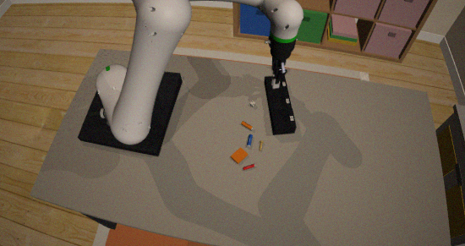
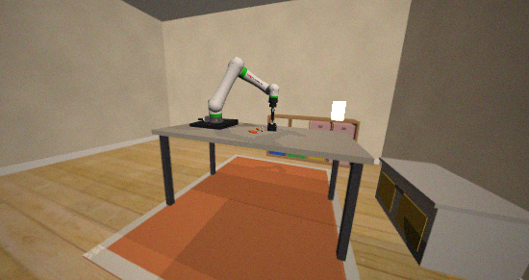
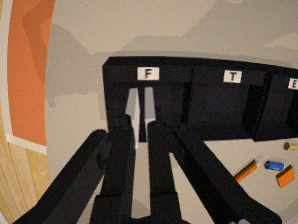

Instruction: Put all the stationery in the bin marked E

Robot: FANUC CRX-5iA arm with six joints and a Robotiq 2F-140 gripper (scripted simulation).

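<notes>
Now: the orange block 300 mm to the right of my hand, 160 mm behind it and 40 mm below it. Round my hand: orange marker 180 mm to the right, 120 mm behind, 40 mm below; then long black bin 90 mm to the right, 30 mm below, 10 mm ahead; then white die 100 mm behind, 80 mm to the right, 40 mm below.
</notes>
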